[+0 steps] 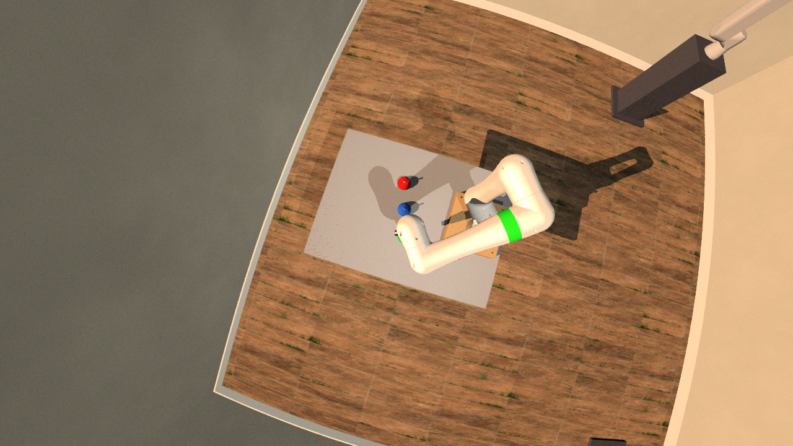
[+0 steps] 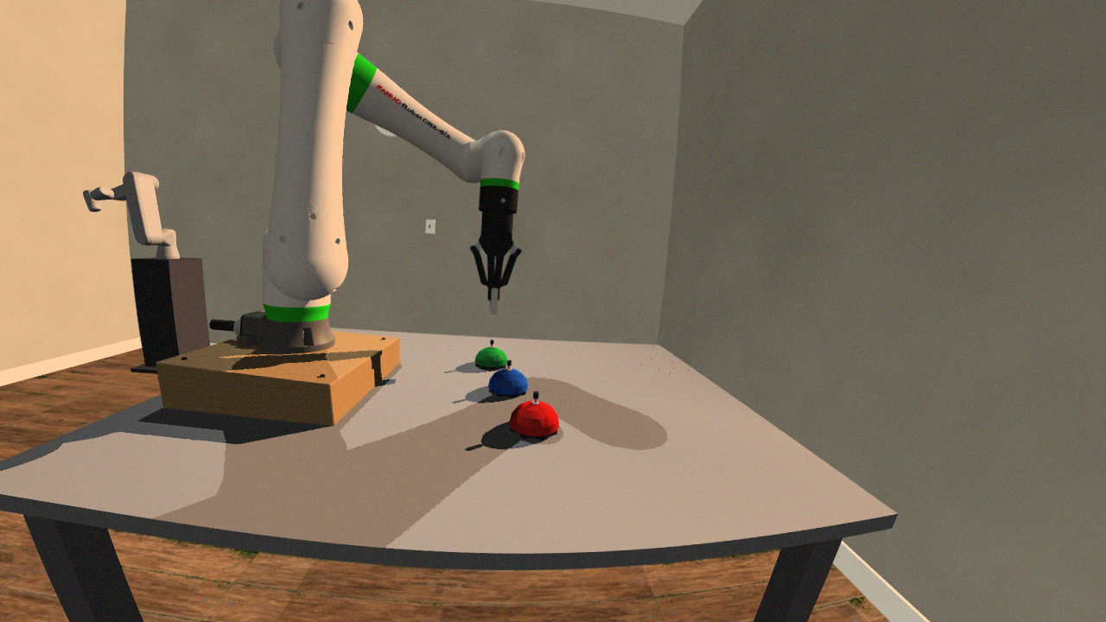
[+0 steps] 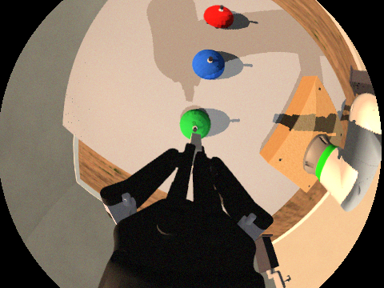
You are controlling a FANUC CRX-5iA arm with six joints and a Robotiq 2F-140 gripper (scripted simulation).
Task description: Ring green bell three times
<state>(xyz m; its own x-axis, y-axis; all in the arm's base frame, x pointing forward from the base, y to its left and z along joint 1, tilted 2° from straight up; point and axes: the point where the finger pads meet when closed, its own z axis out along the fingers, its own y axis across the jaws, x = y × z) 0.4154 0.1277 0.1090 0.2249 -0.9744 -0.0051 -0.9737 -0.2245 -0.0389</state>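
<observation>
My hand is 13 cm above the green bell. Also, from my hand: blue bell: 4 cm ahead, 16 cm to the right, 13 cm below; red bell: 8 cm ahead, 33 cm to the right, 13 cm below.
</observation>
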